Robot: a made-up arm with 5 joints.
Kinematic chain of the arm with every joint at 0, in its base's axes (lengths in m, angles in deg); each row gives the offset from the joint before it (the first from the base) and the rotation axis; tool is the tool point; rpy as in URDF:
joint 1: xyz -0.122 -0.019 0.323 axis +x
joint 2: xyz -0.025 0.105 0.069 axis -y
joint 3: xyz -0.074 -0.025 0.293 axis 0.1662 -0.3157 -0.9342
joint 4: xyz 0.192 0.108 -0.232 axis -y
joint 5: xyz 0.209 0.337 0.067 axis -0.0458 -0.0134 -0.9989
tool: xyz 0.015 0.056 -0.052 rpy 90 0 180
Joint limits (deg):
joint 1: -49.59..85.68
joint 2: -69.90..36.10
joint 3: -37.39..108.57
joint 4: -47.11..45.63
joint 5: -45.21..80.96
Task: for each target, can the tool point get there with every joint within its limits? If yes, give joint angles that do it. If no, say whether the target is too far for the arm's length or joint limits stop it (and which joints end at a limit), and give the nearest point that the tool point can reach.
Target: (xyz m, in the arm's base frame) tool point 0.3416 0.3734 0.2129
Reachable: yes | joints 18.44 -39.39 30.26 -29.73 11.49
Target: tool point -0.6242 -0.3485 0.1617
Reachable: no: joint limits stop it (at a limit: joint 1, joint 2, joint 3, joint 4, joint 5) | nearest point -0.3072 -0.6636 0.0106 | short by 0.472 m
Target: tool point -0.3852 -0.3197 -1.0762
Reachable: no: too far | nearest point -0.0595 0.0116 -0.2682 | short by 0.932 m
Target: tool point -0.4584 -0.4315 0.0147
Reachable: no: joint limits stop it (at a limit: joint 1, joint 2, joint 3, joint 4, joint 5) | nearest point -0.3072 -0.6636 0.0106 | short by 0.277 m
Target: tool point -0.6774 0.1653 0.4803
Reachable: no: joint limits stop it (at a limit: joint 3, joint 4, joint 5) | nearest point -0.3788 0.4245 0.7015 | short by 0.453 m
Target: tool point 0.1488 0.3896 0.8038
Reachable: yes | joints 28.07 -4.83 -5.99 31.51 45.99
